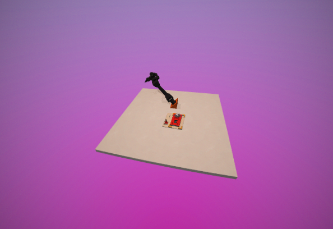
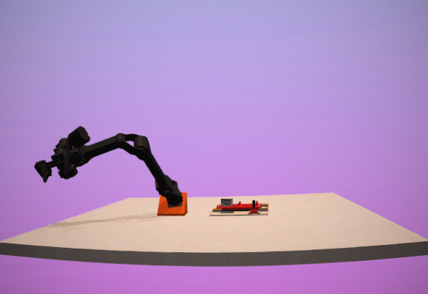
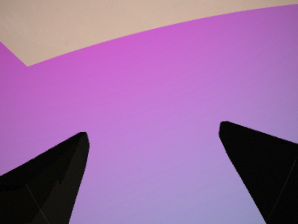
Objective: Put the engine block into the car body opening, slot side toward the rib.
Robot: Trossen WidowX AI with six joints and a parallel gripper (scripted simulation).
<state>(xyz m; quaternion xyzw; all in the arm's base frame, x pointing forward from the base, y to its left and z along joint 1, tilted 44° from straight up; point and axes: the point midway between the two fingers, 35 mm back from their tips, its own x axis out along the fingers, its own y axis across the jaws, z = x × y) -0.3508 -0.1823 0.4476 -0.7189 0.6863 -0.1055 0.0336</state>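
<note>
Now: gripper tip 600 mm short of the grey engine block, 520 mm to the right of it and 150 mm above it.
</note>
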